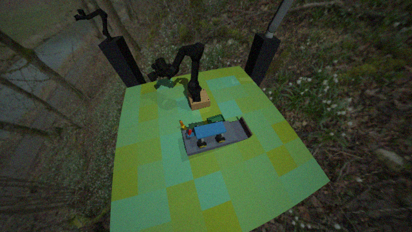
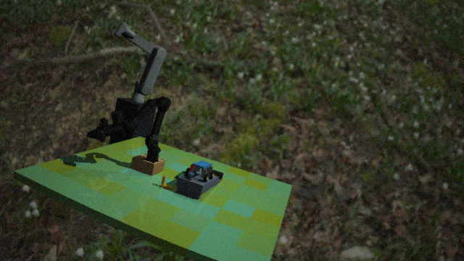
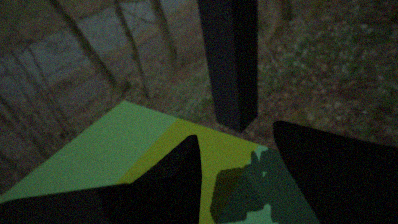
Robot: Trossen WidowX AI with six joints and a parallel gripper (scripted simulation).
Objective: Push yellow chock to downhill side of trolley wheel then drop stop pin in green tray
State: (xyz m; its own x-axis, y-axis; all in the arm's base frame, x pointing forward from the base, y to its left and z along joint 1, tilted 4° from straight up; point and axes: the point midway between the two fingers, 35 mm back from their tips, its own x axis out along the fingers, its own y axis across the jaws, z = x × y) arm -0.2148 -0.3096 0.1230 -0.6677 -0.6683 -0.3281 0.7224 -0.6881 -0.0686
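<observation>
The yellow chock lies 450 mm ahead of my gripper tip, 220 mm to the left of it and 160 mm below it. Also, from my gripper tip: red-headed stop pin 560 mm ahead, 260 mm to the left, 60 mm below; then blue trolley 560 mm ahead, 380 mm to the left, 80 mm below; then green tray 460 mm to the left, 420 mm ahead, 190 mm below.
</observation>
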